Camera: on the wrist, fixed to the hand. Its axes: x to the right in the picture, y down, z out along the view.
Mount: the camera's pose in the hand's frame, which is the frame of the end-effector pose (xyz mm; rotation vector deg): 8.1 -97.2 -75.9 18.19 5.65 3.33
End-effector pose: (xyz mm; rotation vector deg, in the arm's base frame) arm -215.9 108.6 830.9 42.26 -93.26 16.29
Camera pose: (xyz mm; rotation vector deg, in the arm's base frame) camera -96.9 75.2 832.7 51.63 -87.59 35.63
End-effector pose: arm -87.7 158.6 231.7 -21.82 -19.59 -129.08
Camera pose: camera -178.9 187.5 153.5 -6.36 -35.38 -120.72
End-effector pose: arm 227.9 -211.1 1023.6 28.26 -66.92 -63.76
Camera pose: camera 254.5 -275.6 921.6 42.72 -72.76 -48.49
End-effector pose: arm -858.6 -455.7 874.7 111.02 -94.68 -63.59
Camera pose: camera -737.4 -455.1 850.7 119.09 -109.42 -43.12
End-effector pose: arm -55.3 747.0 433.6 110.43 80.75 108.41
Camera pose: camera -170.8 768.5 395.2 -104.28 -91.39 -97.06
